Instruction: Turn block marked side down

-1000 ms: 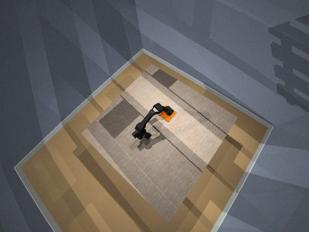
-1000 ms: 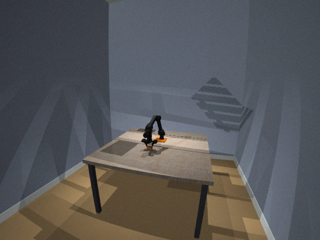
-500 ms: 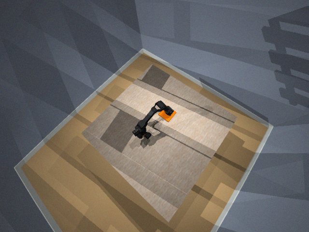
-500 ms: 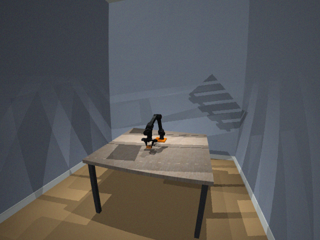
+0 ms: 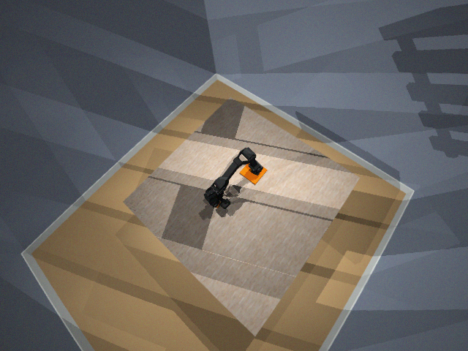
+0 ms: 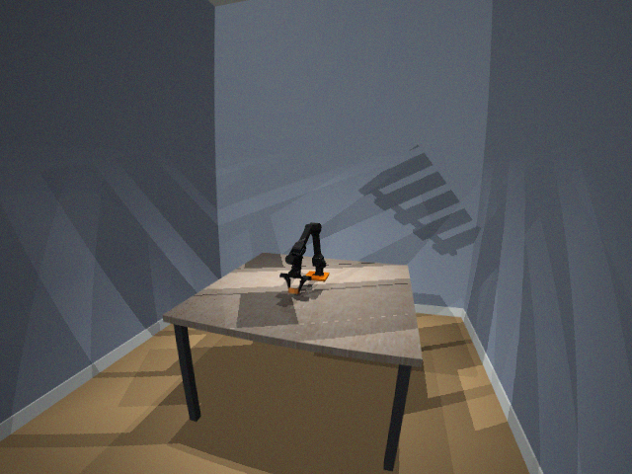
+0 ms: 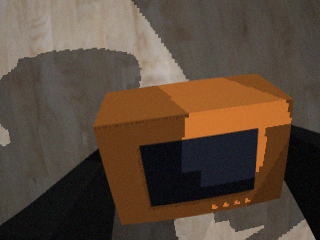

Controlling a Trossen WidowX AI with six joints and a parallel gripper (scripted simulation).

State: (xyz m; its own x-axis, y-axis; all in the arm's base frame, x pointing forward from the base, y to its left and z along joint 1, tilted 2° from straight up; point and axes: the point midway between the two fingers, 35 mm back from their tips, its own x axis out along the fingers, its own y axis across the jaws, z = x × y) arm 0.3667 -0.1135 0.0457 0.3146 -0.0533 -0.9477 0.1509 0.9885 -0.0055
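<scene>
My gripper tip is now 1 cm below the orange block.
</scene>
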